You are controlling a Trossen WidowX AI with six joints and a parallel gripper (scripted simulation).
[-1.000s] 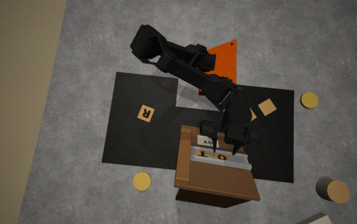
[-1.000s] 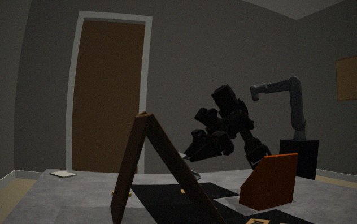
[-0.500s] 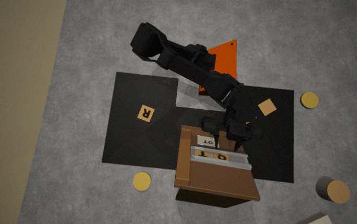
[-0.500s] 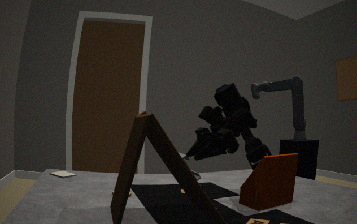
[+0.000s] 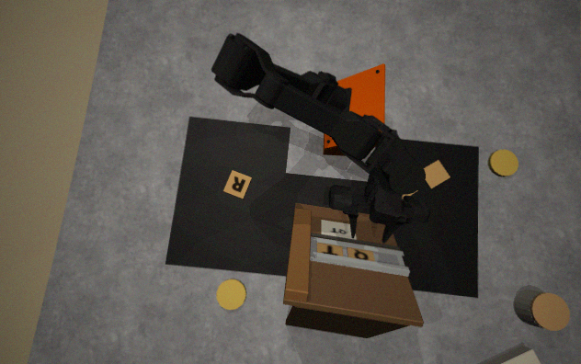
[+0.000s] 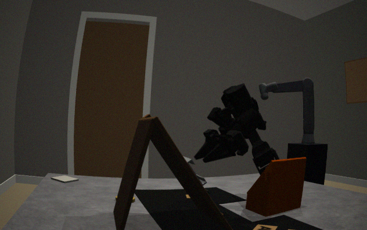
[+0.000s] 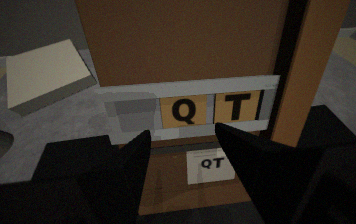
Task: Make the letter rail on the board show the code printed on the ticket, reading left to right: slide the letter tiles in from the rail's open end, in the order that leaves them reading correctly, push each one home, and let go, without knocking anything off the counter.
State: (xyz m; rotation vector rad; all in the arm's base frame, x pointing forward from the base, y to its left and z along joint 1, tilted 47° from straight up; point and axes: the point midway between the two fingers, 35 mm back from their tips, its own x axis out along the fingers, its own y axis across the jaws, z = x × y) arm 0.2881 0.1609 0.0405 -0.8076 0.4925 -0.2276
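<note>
The q tile is 3 cm ahead of my gripper tip, 1 cm to the right of it and 2 cm below it. From my gripper tip the other things lie so: black mat: 12 cm behind, 7 cm to the right, 19 cm below; white ticket: 2 cm behind, 5 cm to the right, 10 cm below.
</note>
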